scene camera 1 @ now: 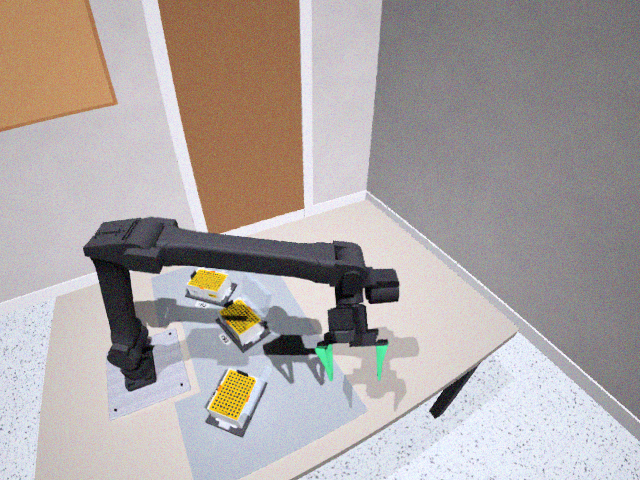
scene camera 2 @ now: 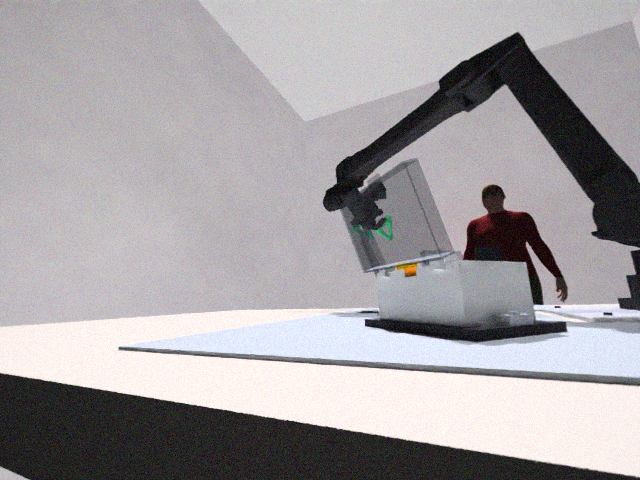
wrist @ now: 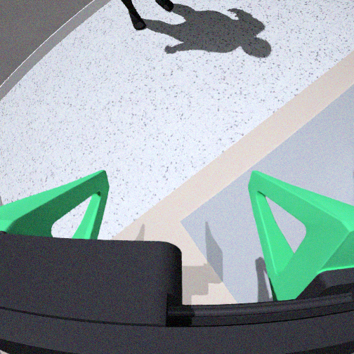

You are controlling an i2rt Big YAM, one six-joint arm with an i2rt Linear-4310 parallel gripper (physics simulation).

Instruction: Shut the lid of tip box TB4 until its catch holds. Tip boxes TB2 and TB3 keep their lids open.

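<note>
Scene camera 1 shows my gripper (scene camera 1: 355, 380) and a blue-grey mat (scene camera 1: 300, 404). Scene camera 2 shows the mat (scene camera 2: 588, 351). The wrist view shows both my gripper (wrist: 178, 178) and the mat (wrist: 223, 228).
</note>
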